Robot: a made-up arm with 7 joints.
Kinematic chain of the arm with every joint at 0, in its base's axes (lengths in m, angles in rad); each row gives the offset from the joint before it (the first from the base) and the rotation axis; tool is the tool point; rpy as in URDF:
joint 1: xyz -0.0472 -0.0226 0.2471 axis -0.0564 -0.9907 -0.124
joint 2: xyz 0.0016 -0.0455 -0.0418 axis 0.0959 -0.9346 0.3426
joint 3: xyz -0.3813 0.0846 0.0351 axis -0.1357 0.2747 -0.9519
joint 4: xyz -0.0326 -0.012 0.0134 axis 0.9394 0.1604 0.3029
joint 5: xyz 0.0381 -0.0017 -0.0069 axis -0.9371 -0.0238 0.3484
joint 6: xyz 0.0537 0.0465 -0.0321 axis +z
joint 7: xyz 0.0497 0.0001 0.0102 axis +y
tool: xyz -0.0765 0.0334 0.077 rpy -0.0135 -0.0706 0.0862
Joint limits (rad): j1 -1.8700..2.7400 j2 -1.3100..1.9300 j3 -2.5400..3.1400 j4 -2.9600..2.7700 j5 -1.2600..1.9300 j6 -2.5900..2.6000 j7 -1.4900..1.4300
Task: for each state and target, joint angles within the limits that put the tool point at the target. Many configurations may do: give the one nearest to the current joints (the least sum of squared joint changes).
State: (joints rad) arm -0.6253 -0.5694 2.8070 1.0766 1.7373 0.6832 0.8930
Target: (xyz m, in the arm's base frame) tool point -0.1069 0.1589 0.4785
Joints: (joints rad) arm -0.5331 -1.3100 2.2766 0.5668 1.9300 1.1902 1.0432
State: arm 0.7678 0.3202 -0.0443 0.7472 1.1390 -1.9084 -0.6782
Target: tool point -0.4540 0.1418 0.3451
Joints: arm -0.1023 -0.0201 -0.3967 1.1285 1.0323 -1.7948 -0.4644
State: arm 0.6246 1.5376 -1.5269 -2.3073 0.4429 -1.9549 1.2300
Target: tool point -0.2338 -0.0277 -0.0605
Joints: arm 0.2317 1.0662 -1.0632 -2.5203 0.9577 -1.7427 0.7030
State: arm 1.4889 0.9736 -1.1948 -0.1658 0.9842 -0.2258 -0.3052
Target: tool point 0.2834 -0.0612 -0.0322
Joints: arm 1.6356 0.7262 -1.1589 -0.4073 1.0432 -0.4165 -0.3379
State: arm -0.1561 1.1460 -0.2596 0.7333 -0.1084 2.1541 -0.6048
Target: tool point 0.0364 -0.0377 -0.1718
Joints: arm 0.3183 1.6316 -0.4294 0.9149 -0.1883 2.1231 -1.0429
